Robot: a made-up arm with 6 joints. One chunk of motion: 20 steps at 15 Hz.
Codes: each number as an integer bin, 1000 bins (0 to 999) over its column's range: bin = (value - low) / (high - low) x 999, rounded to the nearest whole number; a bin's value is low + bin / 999 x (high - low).
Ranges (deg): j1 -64.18..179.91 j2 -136.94..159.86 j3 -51..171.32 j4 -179.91..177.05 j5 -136.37..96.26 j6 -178.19..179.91
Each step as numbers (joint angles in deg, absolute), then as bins.
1 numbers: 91.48 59.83 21.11 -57.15 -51.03 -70.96
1 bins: 637 662 324 344 366 299
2 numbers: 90.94 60.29 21.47 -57.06 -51.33 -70.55
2 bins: 635 664 326 344 365 300
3 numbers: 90.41 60.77 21.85 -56.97 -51.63 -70.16
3 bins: 633 665 327 344 364 301
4 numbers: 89.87 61.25 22.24 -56.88 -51.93 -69.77
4 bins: 630 667 329 344 363 302
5 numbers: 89.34 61.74 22.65 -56.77 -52.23 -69.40
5 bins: 628 669 331 345 361 303
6 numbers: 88.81 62.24 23.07 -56.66 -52.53 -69.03
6 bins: 626 670 333 345 360 305
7 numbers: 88.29 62.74 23.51 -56.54 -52.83 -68.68
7 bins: 624 672 335 345 359 306
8 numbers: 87.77 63.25 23.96 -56.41 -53.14 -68.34
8 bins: 622 674 337 346 357 306
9 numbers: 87.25 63.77 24.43 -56.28 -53.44 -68.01
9 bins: 620 676 339 346 356 307
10 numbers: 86.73 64.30 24.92 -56.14 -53.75 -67.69
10 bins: 618 677 341 346 355 308
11 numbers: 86.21 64.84 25.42 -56.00 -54.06 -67.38
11 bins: 616 679 343 347 353 309
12 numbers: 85.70 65.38 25.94 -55.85 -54.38 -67.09
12 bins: 613 681 346 347 352 310
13 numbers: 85.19 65.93 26.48 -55.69 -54.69 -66.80
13 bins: 611 683 348 348 351 311
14 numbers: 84.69 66.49 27.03 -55.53 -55.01 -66.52
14 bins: 609 685 351 348 349 312
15 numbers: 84.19 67.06 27.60 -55.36 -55.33 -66.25
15 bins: 607 687 353 349 348 312
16 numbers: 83.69 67.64 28.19 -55.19 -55.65 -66.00
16 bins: 605 689 356 349 347 313
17 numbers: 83.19 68.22 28.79 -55.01 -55.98 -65.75
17 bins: 603 691 359 350 345 314
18 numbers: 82.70 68.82 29.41 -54.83 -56.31 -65.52
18 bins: 601 693 361 350 344 314
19 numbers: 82.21 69.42 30.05 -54.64 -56.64 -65.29
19 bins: 599 695 364 351 342 315
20 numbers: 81.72 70.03 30.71 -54.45 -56.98 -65.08
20 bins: 597 697 367 351 341 316
